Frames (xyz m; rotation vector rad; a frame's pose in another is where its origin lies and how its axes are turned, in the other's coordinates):
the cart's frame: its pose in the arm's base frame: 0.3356 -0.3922 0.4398 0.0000 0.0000 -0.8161
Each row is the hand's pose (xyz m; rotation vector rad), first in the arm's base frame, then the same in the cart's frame.
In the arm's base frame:
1: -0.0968 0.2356 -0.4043 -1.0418 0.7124 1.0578
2: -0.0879 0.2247 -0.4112 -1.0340 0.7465 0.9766
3: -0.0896 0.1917 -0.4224 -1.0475 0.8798 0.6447
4: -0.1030 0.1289 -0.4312 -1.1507 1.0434 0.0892
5: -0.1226 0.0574 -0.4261 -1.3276 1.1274 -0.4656
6: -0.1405 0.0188 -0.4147 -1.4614 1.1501 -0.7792
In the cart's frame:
1: -0.7536 0.1151 -0.8441 -1.3725 0.2664 1.7464
2: -0.7395 0.1141 -0.8510 -1.3708 0.3026 1.6639
3: -0.7166 0.0903 -0.8622 -1.4065 0.4206 1.3179
4: -0.6801 0.0375 -0.8710 -1.5140 0.5160 0.7296
5: -0.6414 -0.0258 -0.8659 -1.6464 0.5020 0.1370
6: -0.6256 -0.0653 -0.8545 -1.7346 0.4590 -0.2032

